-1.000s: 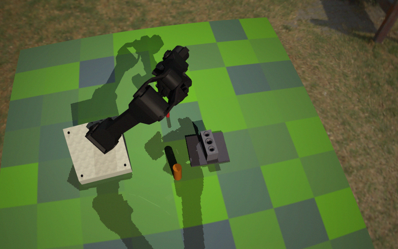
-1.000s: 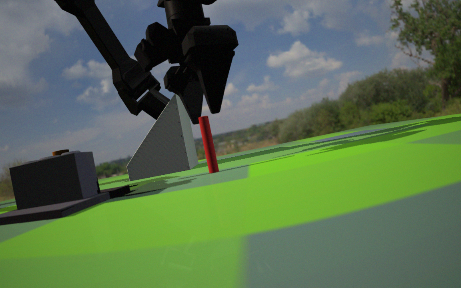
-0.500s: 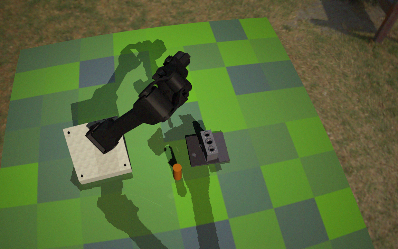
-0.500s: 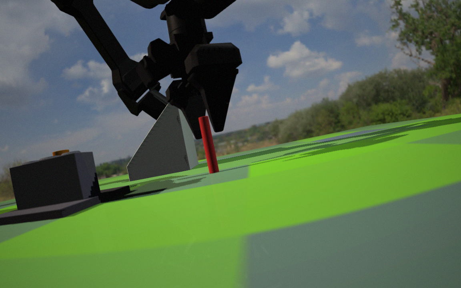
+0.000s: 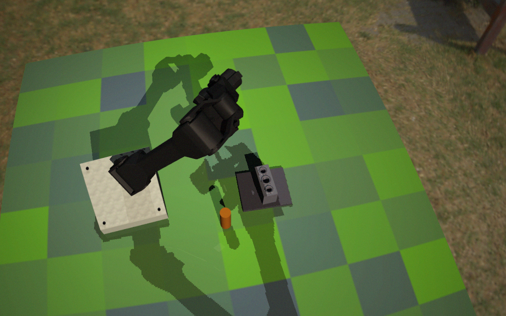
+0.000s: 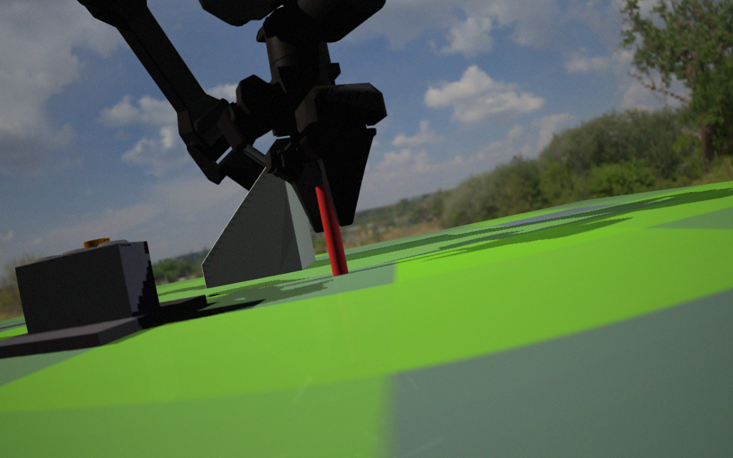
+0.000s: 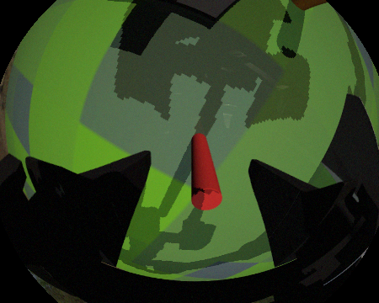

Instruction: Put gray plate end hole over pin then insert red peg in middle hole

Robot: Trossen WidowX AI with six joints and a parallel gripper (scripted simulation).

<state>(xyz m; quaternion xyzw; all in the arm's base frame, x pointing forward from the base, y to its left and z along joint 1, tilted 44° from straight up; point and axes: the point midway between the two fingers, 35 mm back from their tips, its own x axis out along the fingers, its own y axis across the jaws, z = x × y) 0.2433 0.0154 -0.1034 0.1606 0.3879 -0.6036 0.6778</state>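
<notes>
My gripper tip is now 18 cm to the left of the gray plate and 10 cm short of it. The rest, counted from my gripper tip: red peg: right at my gripper tip; then orange cylinder: 25 cm to the right, 4 cm behind.
</notes>
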